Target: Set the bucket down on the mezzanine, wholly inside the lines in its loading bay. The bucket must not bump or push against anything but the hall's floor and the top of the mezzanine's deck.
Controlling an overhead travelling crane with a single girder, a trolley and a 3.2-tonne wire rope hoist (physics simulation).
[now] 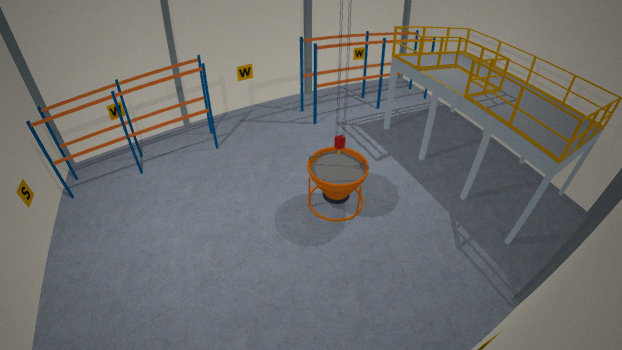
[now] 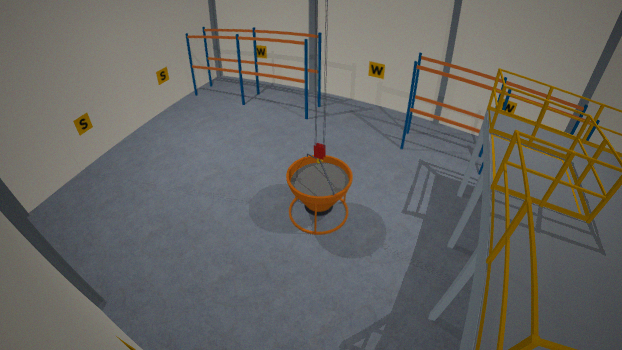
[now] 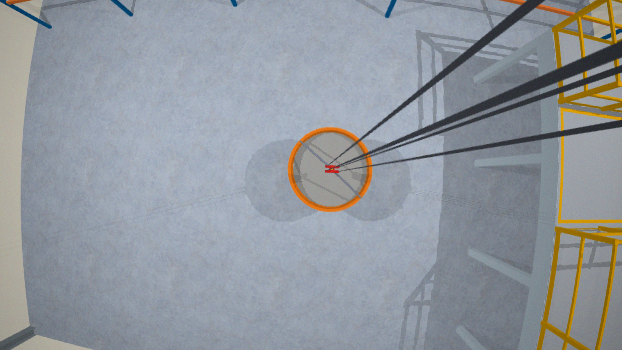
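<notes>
The orange bucket point(image 1: 336, 190) point(image 2: 318, 200) point(image 3: 293, 185), a round funnel with grey contents and a ring foot, is upright on the hook, low over the hall floor; any gap below its foot is hard to tell. My gripper, the hook point(image 1: 339, 151) point(image 2: 319, 160) point(image 3: 331, 169) under the red block, is shut on the bucket's bail above its middle. The mezzanine point(image 1: 545, 122) point(image 2: 575, 300) point(image 3: 595, 180) stands to the right, its deck well above the floor. The bay's yellow line point(image 3: 561, 165) shows at the deck's near edge, between two railed stretches, right of the bucket.
Yellow railings point(image 1: 514, 106) point(image 2: 533, 280) point(image 3: 579, 280) edge the deck on both sides of the bay. Pale legs point(image 1: 476, 162) point(image 3: 505, 162) hold it up. Blue and orange racks point(image 1: 120, 130) point(image 2: 306, 80) stand along the W wall, one of them near the mezzanine's far end.
</notes>
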